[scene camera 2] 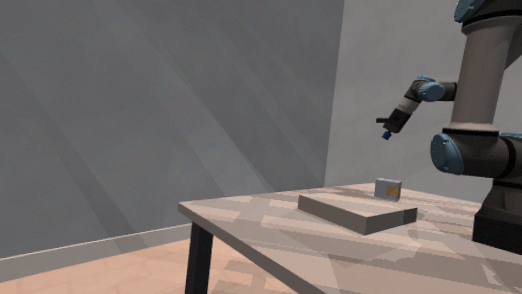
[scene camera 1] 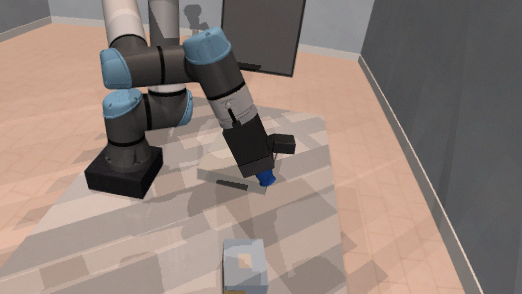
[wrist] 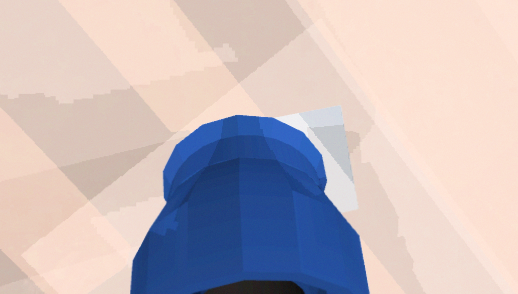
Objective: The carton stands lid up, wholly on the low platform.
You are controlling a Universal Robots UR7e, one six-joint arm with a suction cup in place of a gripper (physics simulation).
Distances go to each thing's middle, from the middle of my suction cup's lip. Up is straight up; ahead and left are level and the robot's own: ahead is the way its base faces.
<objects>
My suction cup is 20 mm past the carton [scene camera 1: 242, 258], 50 mm to the left of it and 260 mm above it. From my suction cup the other things lie so: low platform [scene camera 2: 364, 214] 30 mm behind, 460 mm to the left, 280 mm below.
</objects>
